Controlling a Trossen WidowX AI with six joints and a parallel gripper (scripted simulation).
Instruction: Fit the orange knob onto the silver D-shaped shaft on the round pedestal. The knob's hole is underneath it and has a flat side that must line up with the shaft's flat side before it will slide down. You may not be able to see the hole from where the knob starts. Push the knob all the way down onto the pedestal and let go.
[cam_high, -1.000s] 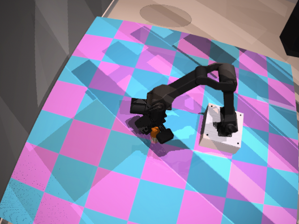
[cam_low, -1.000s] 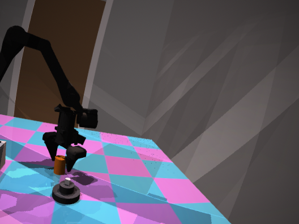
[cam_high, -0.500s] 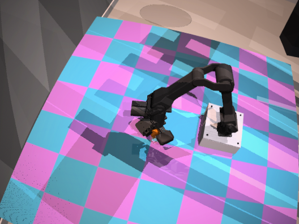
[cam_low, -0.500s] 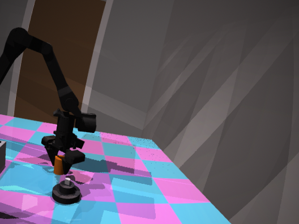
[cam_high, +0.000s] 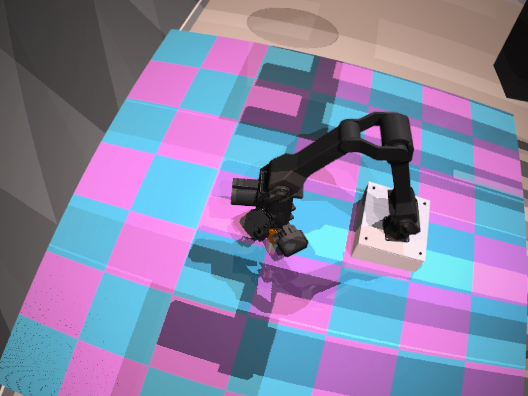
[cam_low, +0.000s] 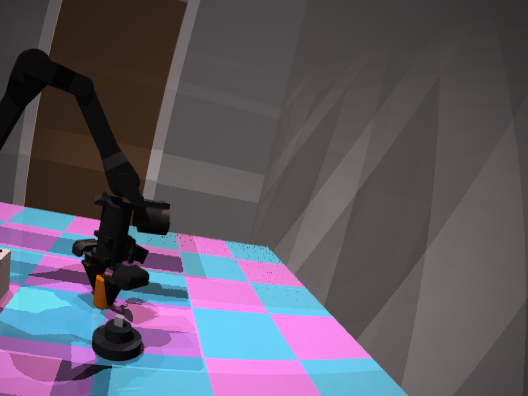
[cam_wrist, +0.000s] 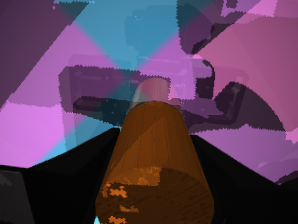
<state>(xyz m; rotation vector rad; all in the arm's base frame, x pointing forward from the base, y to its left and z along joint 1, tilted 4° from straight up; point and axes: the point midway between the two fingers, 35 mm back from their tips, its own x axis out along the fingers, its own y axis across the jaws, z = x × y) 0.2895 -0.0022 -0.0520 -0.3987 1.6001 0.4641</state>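
The round pedestal is 140 mm to the right of my gripper tip, 20 mm above it and 10 mm ahead of it. From my gripper tip the other things lie so: orange knob 30 mm above.
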